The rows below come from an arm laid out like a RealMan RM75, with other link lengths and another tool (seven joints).
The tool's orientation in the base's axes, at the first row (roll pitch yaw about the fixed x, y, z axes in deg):
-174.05 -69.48 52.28
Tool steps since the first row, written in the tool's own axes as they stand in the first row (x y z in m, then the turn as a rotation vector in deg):
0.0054 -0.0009 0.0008 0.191 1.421 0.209
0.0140 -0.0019 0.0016 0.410 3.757 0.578
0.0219 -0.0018 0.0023 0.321 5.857 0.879
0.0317 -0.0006 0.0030 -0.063 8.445 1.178
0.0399 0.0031 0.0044 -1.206 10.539 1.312
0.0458 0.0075 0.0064 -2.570 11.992 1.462
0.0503 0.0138 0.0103 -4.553 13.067 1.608
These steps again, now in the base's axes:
0.0008 0.0026 0.0048 1.345 -0.535 0.054
0.0022 0.0062 0.0126 3.549 -1.421 0.046
0.0043 0.0089 0.0198 5.454 -2.322 -0.219
0.0078 0.0115 0.0287 7.707 -3.565 -0.777
0.0133 0.0129 0.0357 9.299 -4.888 -1.970
0.0193 0.0138 0.0404 10.309 -5.919 -3.352
0.0275 0.0149 0.0430 10.865 -6.924 -5.300

